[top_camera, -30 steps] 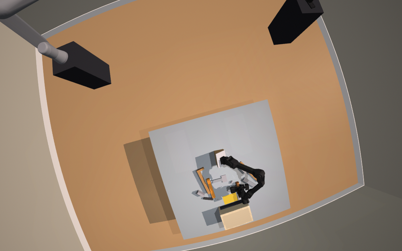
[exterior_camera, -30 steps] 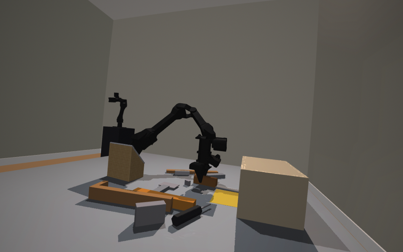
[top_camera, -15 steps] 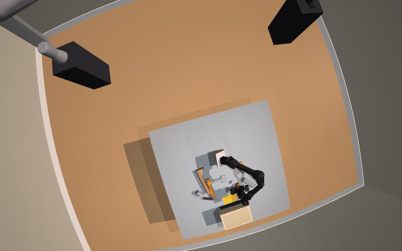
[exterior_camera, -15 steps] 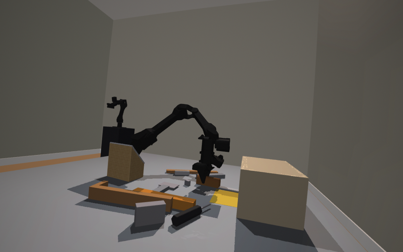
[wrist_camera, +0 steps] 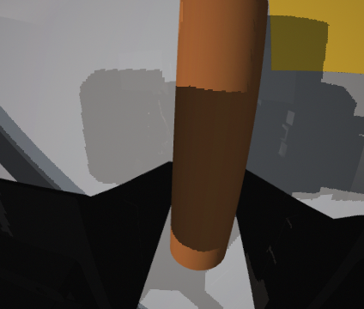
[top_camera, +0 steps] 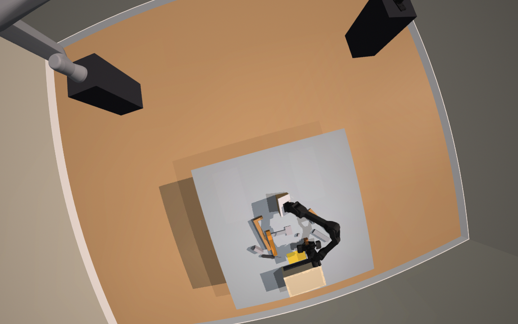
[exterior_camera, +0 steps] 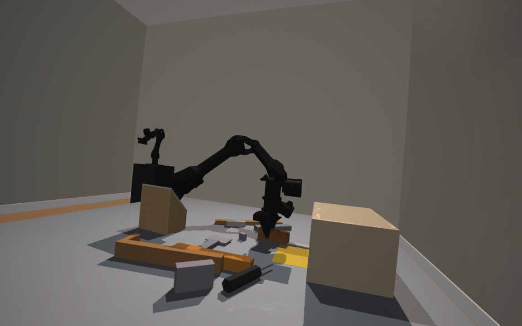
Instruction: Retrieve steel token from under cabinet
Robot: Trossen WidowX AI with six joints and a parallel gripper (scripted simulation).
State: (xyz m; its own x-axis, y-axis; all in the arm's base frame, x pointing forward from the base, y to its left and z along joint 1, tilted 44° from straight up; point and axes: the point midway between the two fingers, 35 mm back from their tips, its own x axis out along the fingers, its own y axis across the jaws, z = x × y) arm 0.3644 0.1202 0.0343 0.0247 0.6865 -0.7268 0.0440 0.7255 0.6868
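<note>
Right now my gripper tip is 80 mm past the grey cube and 50 mm to the left of it. Round my gripper tip: grey bar: 20 mm behind, 130 mm to the left; orange stick: 140 mm behind, 160 mm to the left; grey t-shaped piece: 130 mm behind, 160 mm to the right.
</note>
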